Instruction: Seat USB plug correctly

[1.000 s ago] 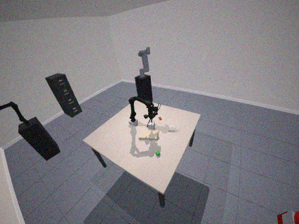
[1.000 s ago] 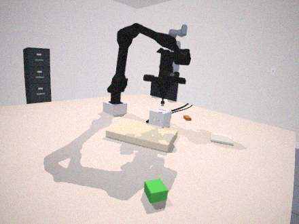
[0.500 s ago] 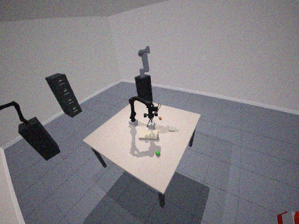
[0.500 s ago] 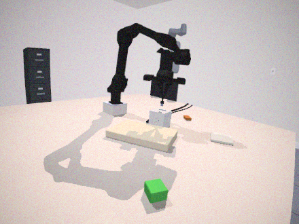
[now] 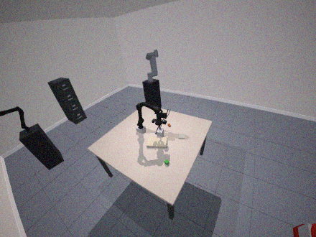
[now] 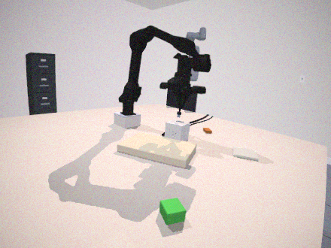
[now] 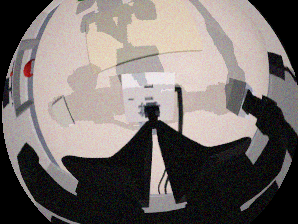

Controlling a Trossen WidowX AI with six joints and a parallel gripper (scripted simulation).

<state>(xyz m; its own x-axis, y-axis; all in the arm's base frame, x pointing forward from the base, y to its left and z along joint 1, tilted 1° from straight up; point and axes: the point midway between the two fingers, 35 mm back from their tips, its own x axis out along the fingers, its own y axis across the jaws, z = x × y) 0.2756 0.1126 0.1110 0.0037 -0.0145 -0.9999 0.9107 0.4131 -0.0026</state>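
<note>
The dark USB plug is 2 cm below my gripper tip. From my gripper tip the other things lie so: orange piece 2 cm behind, 22 cm to the left, 13 cm below; then flat white block 25 cm ahead, 14 cm to the left, 13 cm below; then flat tan board 7 cm ahead, 15 cm to the right, 12 cm below.
</note>
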